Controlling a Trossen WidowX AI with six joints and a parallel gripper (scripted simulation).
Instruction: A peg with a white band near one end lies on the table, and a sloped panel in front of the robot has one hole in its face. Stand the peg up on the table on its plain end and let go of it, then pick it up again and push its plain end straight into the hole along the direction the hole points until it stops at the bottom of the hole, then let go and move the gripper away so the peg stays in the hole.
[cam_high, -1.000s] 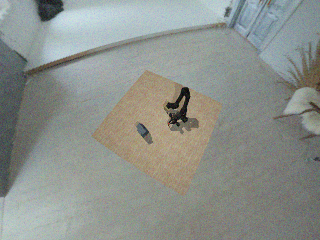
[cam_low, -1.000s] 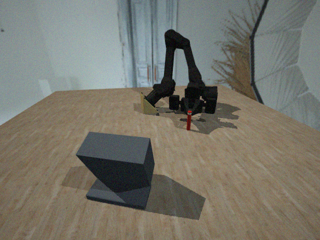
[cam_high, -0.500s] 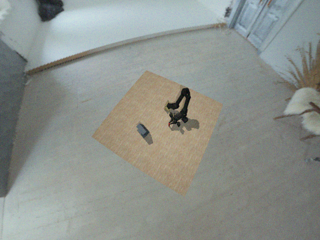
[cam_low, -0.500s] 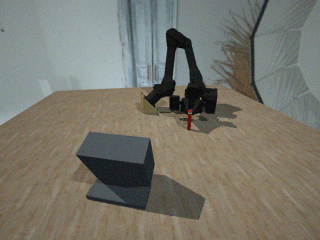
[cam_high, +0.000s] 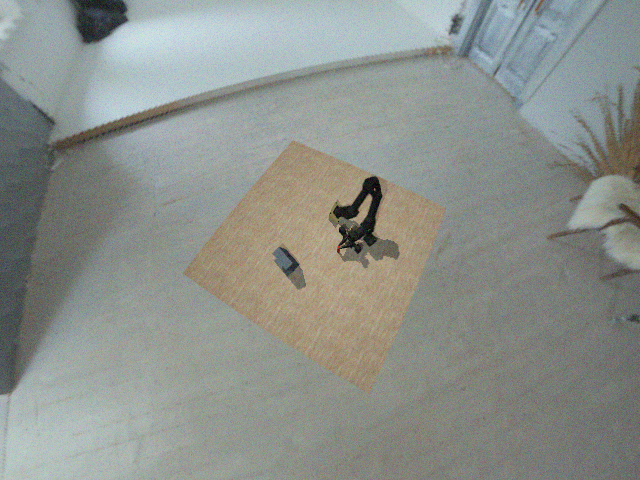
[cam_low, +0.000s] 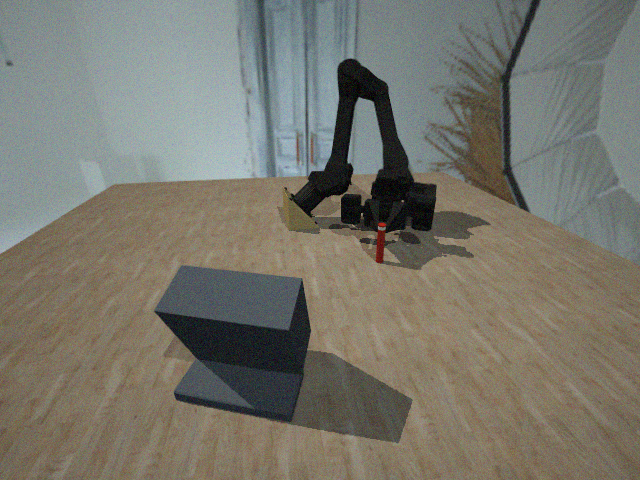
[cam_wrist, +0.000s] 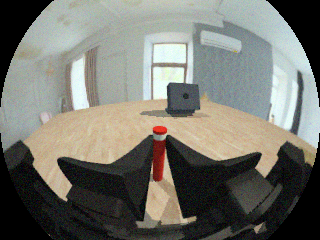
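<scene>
My gripper tip is 10 mm above the red peg. Also, from my gripper tip: sloped panel: 240 mm to the right, 210 mm ahead; flat grey base: 250 mm to the right, 240 mm ahead, 60 mm below.
</scene>
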